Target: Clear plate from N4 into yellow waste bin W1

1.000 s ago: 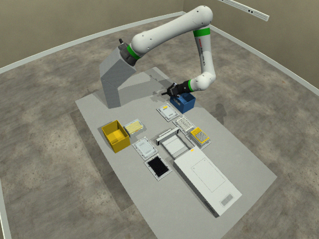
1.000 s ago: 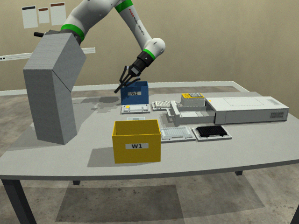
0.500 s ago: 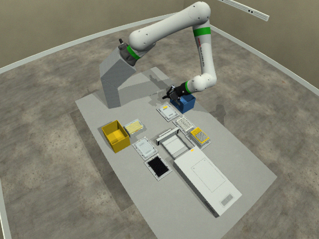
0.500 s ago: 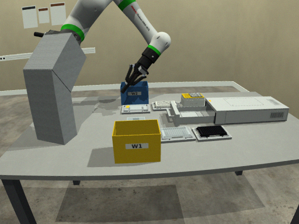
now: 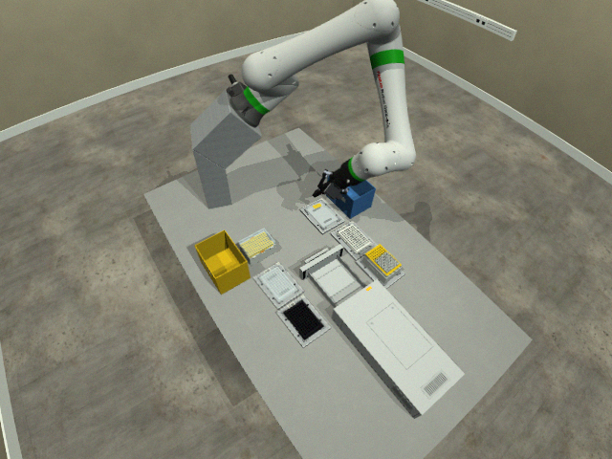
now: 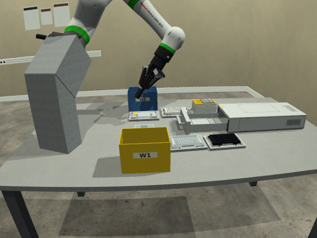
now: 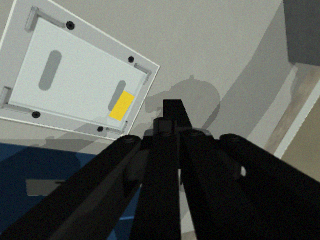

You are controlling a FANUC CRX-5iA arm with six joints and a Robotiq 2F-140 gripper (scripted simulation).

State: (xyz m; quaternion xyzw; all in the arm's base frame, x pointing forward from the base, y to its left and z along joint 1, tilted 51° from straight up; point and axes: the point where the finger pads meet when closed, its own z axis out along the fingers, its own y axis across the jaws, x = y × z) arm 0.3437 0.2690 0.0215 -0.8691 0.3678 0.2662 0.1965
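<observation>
Now: hand 30 cm to the left of the clear plate, 24 cm short of it and 13 cm above it. The rest, counted from my hand: blue bin W2: 17 cm to the left, 11 cm below, 1 cm behind; lidded plate: 13 cm below, 2 cm ahead, 1 cm to the left; white plate: 19 cm ahead, 13 cm below, 7 cm to the left.
</observation>
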